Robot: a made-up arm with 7 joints. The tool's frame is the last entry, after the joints. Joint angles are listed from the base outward. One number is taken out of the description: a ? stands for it. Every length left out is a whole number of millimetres.
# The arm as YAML. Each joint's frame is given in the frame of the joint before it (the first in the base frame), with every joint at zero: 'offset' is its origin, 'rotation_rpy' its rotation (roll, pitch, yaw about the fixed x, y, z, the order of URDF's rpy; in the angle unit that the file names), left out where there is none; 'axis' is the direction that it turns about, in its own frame. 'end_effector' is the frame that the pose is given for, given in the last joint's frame.
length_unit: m
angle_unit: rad
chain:
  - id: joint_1
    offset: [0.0, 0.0, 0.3]
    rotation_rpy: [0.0, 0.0, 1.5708]
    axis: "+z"
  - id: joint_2
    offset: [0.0, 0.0, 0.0]
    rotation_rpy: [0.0, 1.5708, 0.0]
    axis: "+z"
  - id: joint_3
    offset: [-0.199, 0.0, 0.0]
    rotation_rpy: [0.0, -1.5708, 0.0]
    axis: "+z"
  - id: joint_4
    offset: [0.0, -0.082, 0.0]
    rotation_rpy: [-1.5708, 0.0, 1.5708]
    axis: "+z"
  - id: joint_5
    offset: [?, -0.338, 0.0]
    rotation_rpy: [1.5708, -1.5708, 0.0]
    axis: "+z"
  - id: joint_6
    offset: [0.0, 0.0, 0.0]
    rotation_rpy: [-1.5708, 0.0, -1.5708]
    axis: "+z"
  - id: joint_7
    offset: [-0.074, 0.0, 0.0]
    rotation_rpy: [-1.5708, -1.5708, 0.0]
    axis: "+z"
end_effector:
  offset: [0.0, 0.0, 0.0]
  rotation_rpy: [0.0, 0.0, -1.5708]
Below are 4 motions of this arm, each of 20 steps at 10 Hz.
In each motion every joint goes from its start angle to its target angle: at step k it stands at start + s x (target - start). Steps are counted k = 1, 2, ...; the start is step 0. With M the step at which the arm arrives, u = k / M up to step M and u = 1 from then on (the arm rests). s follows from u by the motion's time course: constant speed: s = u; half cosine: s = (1 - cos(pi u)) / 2; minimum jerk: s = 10 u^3 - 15 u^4 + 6 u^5.
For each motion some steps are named. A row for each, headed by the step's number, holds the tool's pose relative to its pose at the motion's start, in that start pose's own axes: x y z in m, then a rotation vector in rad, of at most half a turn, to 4 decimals.
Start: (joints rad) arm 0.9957 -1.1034 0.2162 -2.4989 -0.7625 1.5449 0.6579
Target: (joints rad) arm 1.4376 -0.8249 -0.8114 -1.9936 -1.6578 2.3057 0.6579
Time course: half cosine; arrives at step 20
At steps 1, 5, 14, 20:
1: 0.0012 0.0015 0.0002 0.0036 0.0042 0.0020
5: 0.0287 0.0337 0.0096 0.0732 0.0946 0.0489
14: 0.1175 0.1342 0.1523 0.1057 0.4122 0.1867
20: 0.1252 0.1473 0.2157 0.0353 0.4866 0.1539

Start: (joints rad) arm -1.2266 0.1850 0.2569 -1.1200 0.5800 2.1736 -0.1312
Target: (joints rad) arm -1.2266 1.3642 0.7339 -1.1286 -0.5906 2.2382 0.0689
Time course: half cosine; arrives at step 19
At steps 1, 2, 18, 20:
1: -0.0008 0.0017 0.0043 -0.0043 -0.0079 0.0008
2: -0.0034 0.0069 0.0171 -0.0170 -0.0312 0.0030
18: -0.3887 0.1332 0.4343 -0.1851 -0.9709 -0.1437
20: -0.3923 0.1330 0.4355 -0.1835 -0.9755 -0.1455

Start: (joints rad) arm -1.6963 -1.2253 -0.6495 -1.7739 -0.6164 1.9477 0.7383
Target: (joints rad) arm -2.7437 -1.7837 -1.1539 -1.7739 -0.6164 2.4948 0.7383
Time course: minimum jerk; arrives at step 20
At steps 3, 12, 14, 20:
3: 0.0051 0.0145 -0.0088 0.0007 0.0305 0.0309
12: -0.0971 0.3290 -0.2826 0.0631 0.9027 0.6476
14: -0.1756 0.3763 -0.3366 0.0908 1.1325 0.7486
20: -0.2718 0.4125 -0.3787 0.1263 1.3814 0.8352

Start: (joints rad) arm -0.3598 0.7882 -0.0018 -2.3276 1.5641 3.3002 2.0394
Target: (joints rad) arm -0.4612 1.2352 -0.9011 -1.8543 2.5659 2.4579 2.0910
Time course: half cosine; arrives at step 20
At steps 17, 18, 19, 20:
17: -0.0301 -0.3295 0.0214 -0.2195 -0.6143 1.1384
18: -0.0319 -0.3387 0.0175 -0.2318 -0.6558 1.1446
19: -0.0331 -0.3443 0.0149 -0.2395 -0.6813 1.1471
20: -0.0335 -0.3461 0.0141 -0.2421 -0.6899 1.1477

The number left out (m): 0.073
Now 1 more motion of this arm.
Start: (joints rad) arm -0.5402 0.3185 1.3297 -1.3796 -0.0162 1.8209 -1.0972
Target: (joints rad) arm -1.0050 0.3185 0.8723 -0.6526 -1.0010 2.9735 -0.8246
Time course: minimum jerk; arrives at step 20
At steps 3, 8, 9, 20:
3: -0.0101 0.0045 -0.0124 -0.0634 -0.0070 0.0228
8: -0.1133 0.0097 -0.1462 -0.7469 -0.1366 0.2161
9: -0.1397 -0.0029 -0.1836 -0.9502 -0.1977 0.2490
20: -0.2294 -0.1650 -0.3360 -2.0178 -0.8982 0.0016

